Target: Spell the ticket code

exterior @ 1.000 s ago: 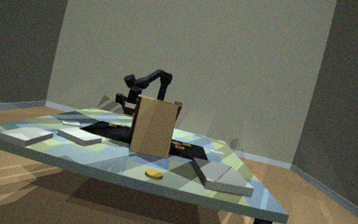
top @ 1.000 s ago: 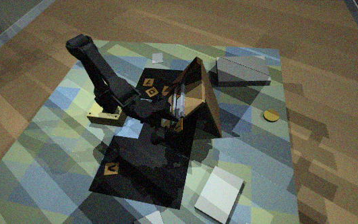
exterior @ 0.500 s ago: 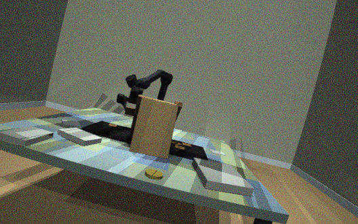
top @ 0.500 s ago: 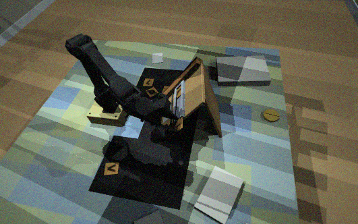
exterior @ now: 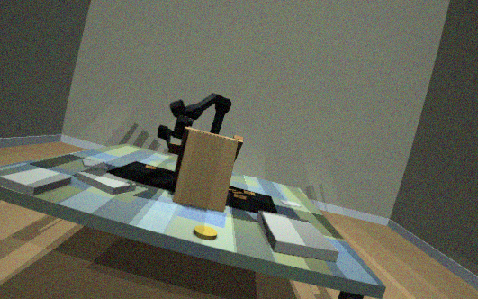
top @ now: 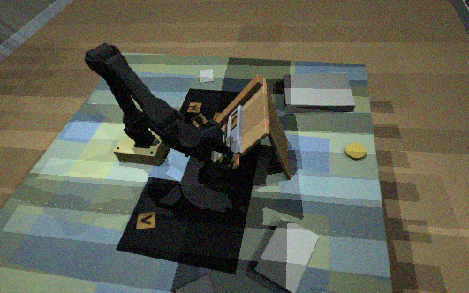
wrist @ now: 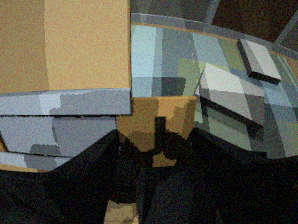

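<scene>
The white ticket lies 8 cm behind my gripper tip, 11 cm to the left of it and 8 cm below it. From my gripper tip the other things lie so: v tile: 28 cm behind, 16 cm to the right, 17 cm below; then j tile: right at my gripper tip; then black mat: 18 cm behind, 12 cm to the left, 17 cm below.
</scene>
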